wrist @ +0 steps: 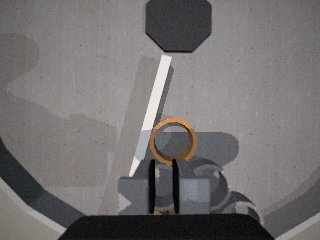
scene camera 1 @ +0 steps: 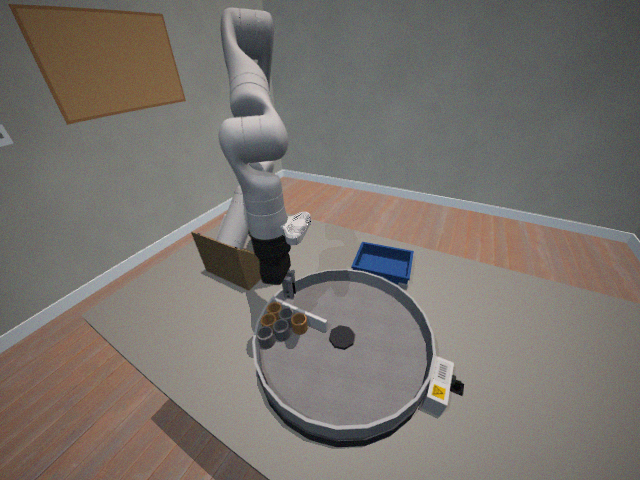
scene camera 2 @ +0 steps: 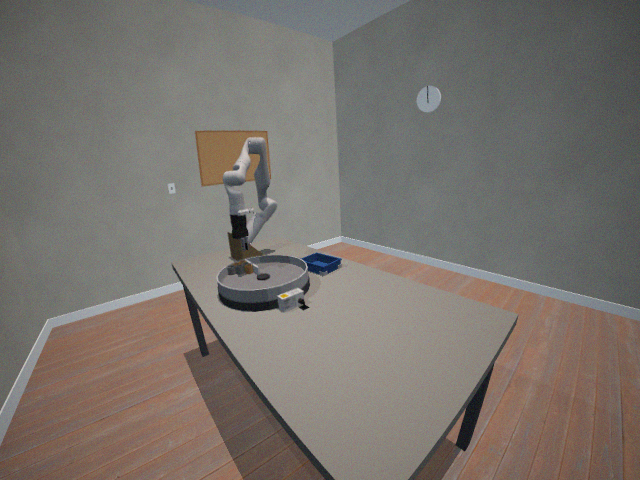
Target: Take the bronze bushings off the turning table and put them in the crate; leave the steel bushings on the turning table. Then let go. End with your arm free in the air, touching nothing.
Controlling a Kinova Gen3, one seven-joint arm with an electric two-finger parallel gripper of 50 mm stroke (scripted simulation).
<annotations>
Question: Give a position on a round turning table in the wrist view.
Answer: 83,83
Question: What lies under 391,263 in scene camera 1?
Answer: A blue crate.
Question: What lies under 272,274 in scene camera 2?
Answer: A round turning table.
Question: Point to a bronze bushing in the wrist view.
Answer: At 192,145
</annotations>
